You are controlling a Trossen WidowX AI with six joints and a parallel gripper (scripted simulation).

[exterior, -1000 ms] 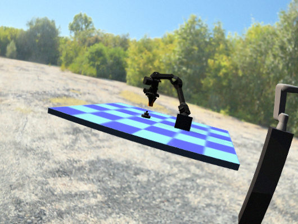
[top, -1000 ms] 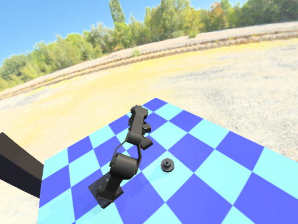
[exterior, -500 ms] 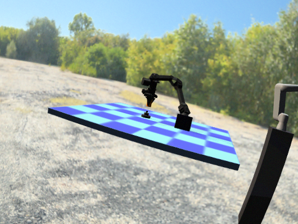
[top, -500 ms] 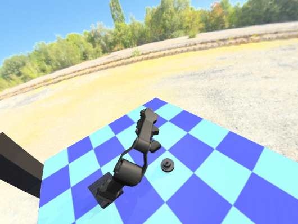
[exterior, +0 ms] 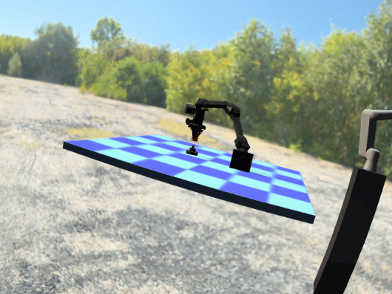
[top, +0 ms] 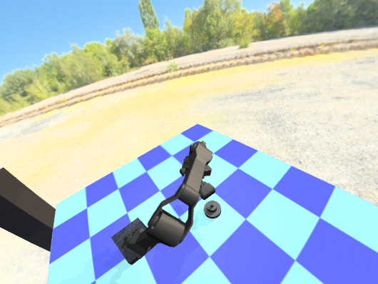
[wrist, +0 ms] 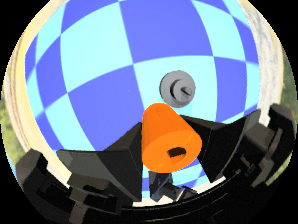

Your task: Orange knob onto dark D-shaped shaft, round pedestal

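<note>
The pedestal is 80 mm below my gripper tip, 60 mm to the right of it and 20 mm ahead of it. From my gripper tip the other things lie so: orange knob: 20 mm above.
</note>
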